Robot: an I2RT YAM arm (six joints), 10 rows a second.
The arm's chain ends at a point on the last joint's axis. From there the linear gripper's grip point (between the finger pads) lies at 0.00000 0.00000 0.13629 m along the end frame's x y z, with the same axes.
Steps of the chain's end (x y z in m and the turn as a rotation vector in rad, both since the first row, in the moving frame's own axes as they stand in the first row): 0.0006, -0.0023, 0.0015, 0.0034, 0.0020, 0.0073; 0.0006, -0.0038, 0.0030, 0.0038, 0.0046, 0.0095; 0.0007, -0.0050, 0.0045, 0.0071, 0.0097, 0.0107; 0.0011, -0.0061, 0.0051, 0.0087, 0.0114, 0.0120; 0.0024, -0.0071, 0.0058, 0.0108, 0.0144, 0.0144; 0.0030, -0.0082, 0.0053, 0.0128, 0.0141, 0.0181; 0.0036, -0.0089, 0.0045, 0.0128, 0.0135, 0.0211; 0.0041, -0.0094, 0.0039, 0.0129, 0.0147, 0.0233; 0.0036, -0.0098, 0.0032, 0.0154, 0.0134, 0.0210; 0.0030, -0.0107, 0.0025, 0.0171, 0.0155, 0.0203; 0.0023, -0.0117, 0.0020, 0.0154, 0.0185, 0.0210
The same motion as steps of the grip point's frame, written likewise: 0.0009, -0.0028, 0.0015, 0.0034, 0.0020, 0.0073; 0.0012, -0.0043, 0.0030, 0.0038, 0.0046, 0.0095; 0.0020, -0.0060, 0.0045, 0.0071, 0.0097, 0.0107; 0.0027, -0.0073, 0.0051, 0.0087, 0.0114, 0.0120; 0.0044, -0.0086, 0.0058, 0.0108, 0.0144, 0.0144; 0.0049, -0.0099, 0.0053, 0.0128, 0.0141, 0.0181; 0.0055, -0.0106, 0.0045, 0.0128, 0.0135, 0.0211; 0.0061, -0.0111, 0.0039, 0.0129, 0.0147, 0.0233; 0.0054, -0.0119, 0.0032, 0.0154, 0.0134, 0.0210; 0.0051, -0.0130, 0.0025, 0.0171, 0.0155, 0.0203; 0.0048, -0.0138, 0.0020, 0.0154, 0.0185, 0.0210
